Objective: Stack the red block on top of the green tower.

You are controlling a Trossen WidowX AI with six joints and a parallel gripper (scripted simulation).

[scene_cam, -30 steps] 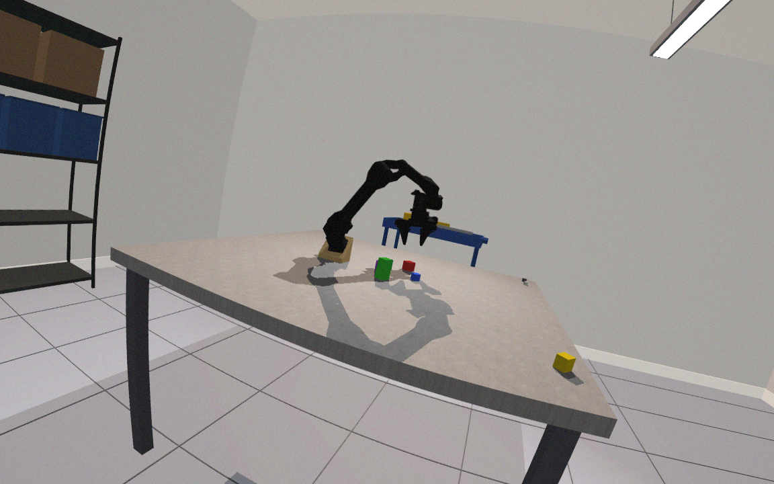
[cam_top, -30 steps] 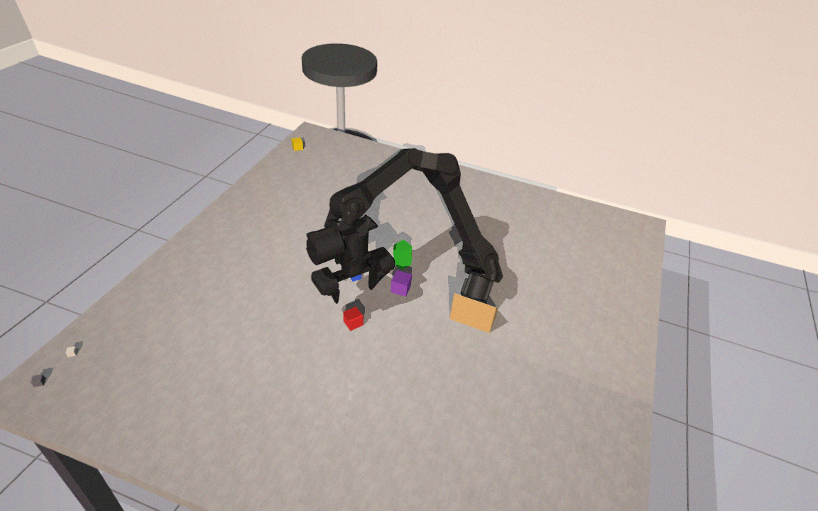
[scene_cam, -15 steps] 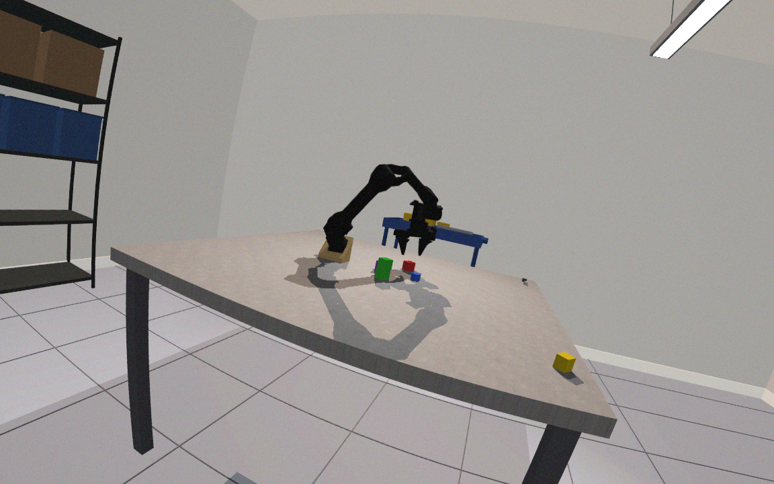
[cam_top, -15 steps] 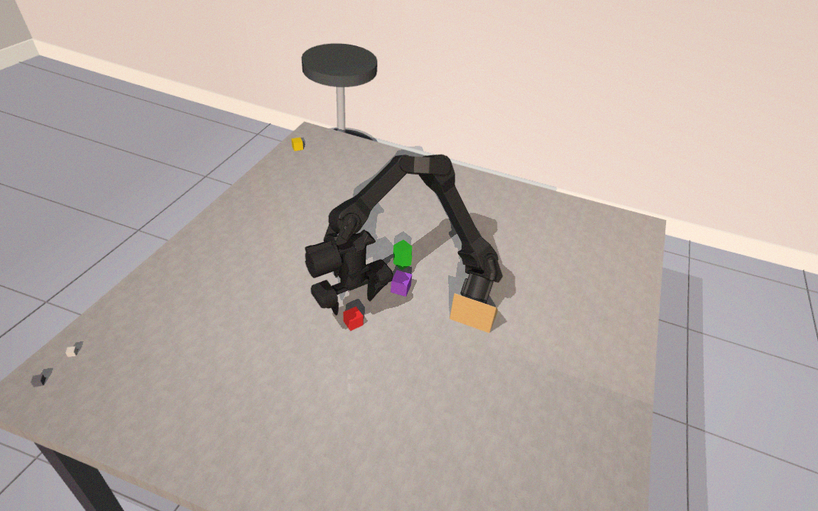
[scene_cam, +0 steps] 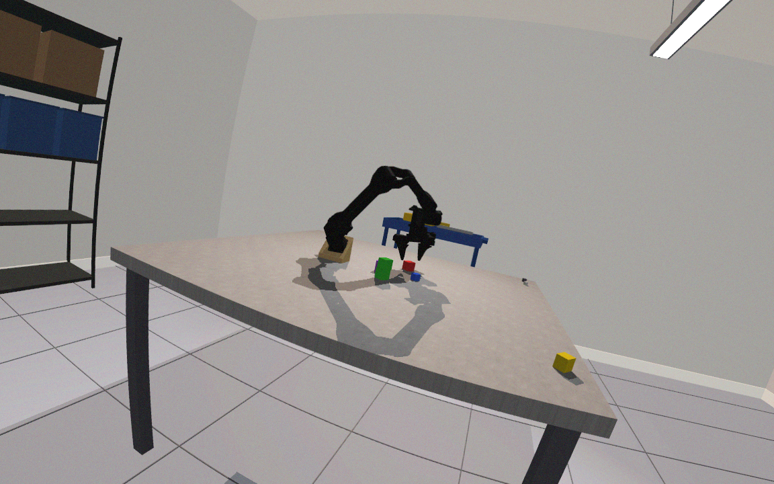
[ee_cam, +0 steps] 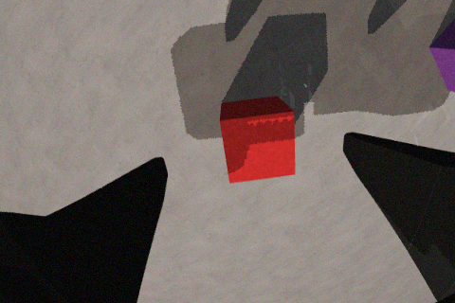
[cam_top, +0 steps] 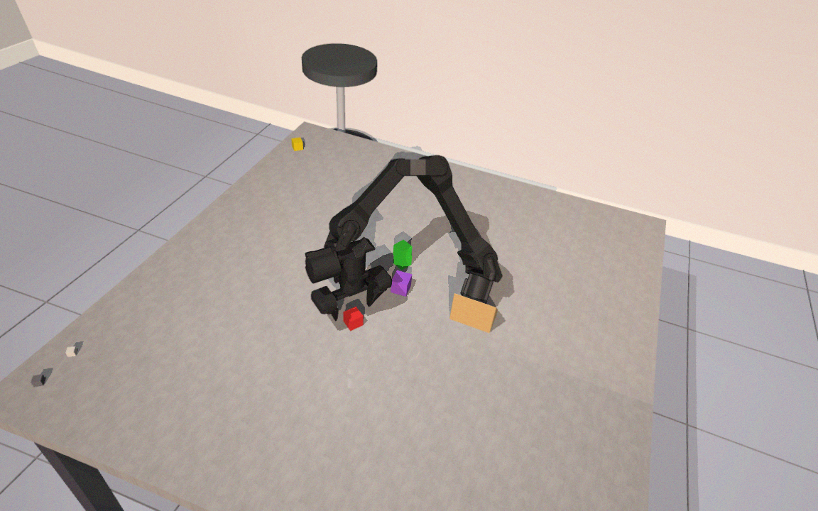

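Right now my gripper tip is 2 cm above the red block. Round my gripper tip: yellow block: 48 cm ahead, 66 cm to the right, 3 cm below; then small blue block: 6 cm ahead, 15 cm to the right, 3 cm below; then purple block: 7 cm behind, 16 cm to the right, 2 cm below.
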